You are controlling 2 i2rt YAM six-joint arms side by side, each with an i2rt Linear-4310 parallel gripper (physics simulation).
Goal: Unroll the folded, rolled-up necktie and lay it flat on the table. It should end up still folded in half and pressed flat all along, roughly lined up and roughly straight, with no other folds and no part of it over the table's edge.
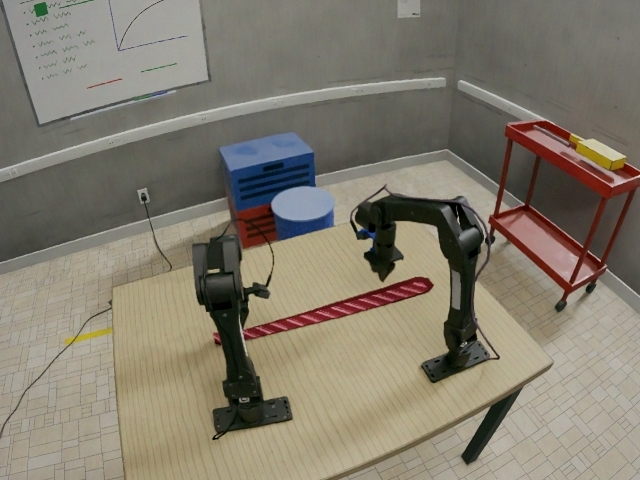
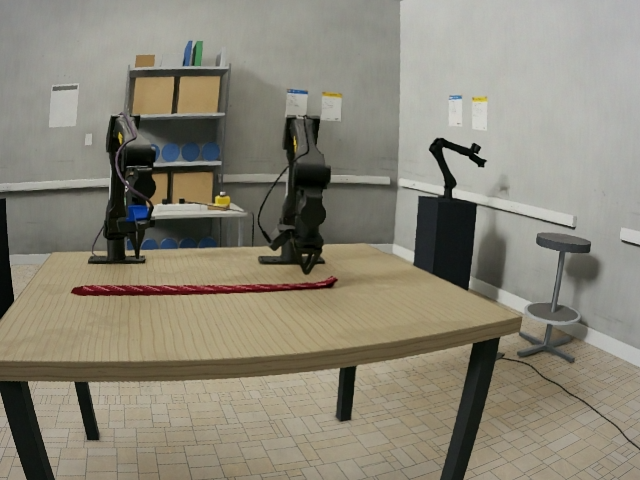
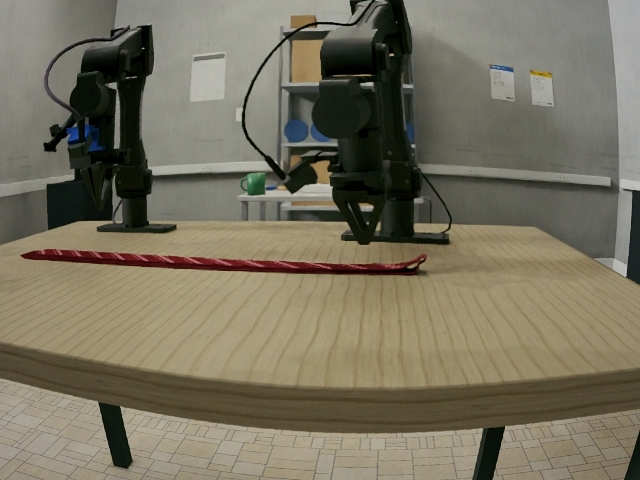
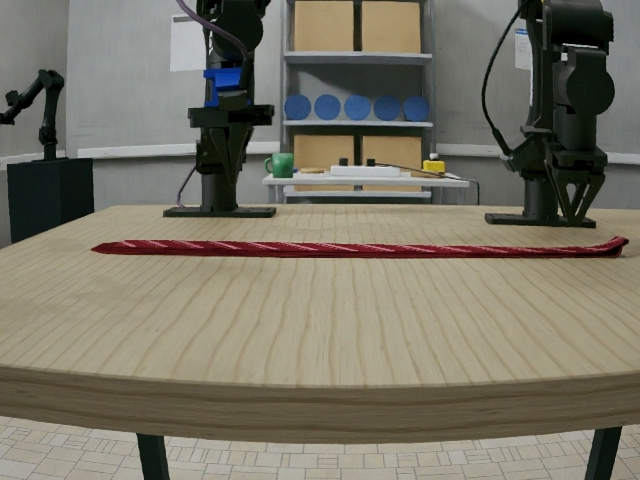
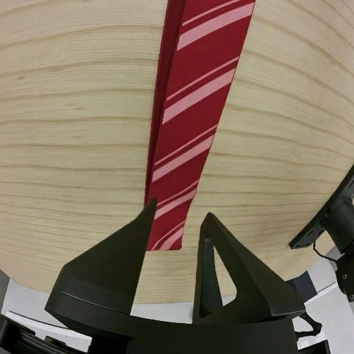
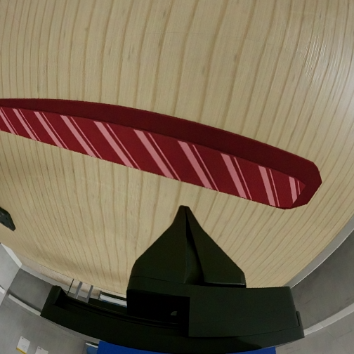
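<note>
The red striped necktie (image 1: 341, 310) (image 2: 206, 289) (image 3: 206, 262) (image 4: 361, 250) (image 5: 200, 90) (image 6: 150, 145) lies unrolled and nearly straight across the table. It is folded in half; a dark layer shows along one side of the striped one. Its wide pointed end lies flat. Its narrow folded end curls up off the table, with a small gap between the layers. My left gripper (image 2: 308, 269) (image 3: 364, 240) (image 4: 573, 220) (image 5: 180, 212) is slightly open and empty, above and behind the narrow end. My right gripper (image 1: 383, 277) (image 2: 137, 256) (image 6: 182, 211) is shut and empty, raised beside the wide end.
The necktie lies inside the edges of the wooden table (image 1: 336, 403) (image 2: 258, 330) (image 3: 310, 330). Both arm bases stand on the table behind it. A red cart (image 1: 516, 127) and a blue drum (image 1: 303, 206) stand off the table. A stool (image 2: 562, 241) stands farther away.
</note>
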